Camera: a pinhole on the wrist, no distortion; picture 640 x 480 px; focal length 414.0 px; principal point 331.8 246.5 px. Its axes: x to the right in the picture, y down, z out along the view. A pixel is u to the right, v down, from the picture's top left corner.
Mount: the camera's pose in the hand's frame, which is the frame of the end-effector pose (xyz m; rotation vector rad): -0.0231 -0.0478 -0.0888 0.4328 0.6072 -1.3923
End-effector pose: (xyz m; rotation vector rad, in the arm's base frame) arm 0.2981 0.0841 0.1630 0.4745 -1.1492 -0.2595
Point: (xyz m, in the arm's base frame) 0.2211 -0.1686 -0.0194
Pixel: 479.9 107.7
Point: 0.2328 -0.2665 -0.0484
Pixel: 545.6 145.7
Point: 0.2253 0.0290 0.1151
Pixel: 68.7 138.0
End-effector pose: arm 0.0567 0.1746 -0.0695 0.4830 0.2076 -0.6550
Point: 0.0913 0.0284 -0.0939
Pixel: outside the picture
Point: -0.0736 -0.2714 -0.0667
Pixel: 404.0 324.5
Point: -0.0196 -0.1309 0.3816
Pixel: 40.3 188.0
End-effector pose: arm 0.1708 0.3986 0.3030 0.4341 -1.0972 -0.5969
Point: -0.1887 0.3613 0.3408
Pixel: 48.5 154.5
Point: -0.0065 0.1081 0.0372
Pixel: 559.9 133.1
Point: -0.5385 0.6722 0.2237
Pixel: outside the picture
